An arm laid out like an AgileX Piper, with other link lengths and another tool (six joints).
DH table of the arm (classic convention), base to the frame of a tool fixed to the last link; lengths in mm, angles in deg. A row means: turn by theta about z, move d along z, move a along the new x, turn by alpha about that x. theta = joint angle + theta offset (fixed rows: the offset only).
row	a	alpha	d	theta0
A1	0	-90	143.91	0
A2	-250.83	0	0	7.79
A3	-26.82	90	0	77.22
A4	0	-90	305.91	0
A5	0	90	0	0
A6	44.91	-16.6	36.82	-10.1
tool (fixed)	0	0	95.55	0
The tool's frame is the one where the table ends.
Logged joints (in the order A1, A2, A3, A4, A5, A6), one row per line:
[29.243, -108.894, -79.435, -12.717, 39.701, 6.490]
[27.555, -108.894, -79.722, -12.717, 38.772, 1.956]
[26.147, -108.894, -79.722, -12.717, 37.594, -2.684]
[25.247, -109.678, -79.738, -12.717, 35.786, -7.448]
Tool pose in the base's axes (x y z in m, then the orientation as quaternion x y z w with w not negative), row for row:
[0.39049, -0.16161, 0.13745, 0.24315, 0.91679, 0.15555, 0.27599]
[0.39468, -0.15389, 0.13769, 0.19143, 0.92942, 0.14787, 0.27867]
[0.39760, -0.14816, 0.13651, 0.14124, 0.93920, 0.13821, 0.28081]
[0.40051, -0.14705, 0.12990, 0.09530, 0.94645, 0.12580, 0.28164]
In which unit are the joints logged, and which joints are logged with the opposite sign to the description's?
The joints are logged in degrees. Opposite sign: A1, A2, A4.
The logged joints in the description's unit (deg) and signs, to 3 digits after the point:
[-29.243, 108.894, -79.435, 12.717, 39.701, 6.490]
[-27.555, 108.894, -79.722, 12.717, 38.772, 1.956]
[-26.147, 108.894, -79.722, 12.717, 37.594, -2.684]
[-25.247, 109.678, -79.738, 12.717, 35.786, -7.448]

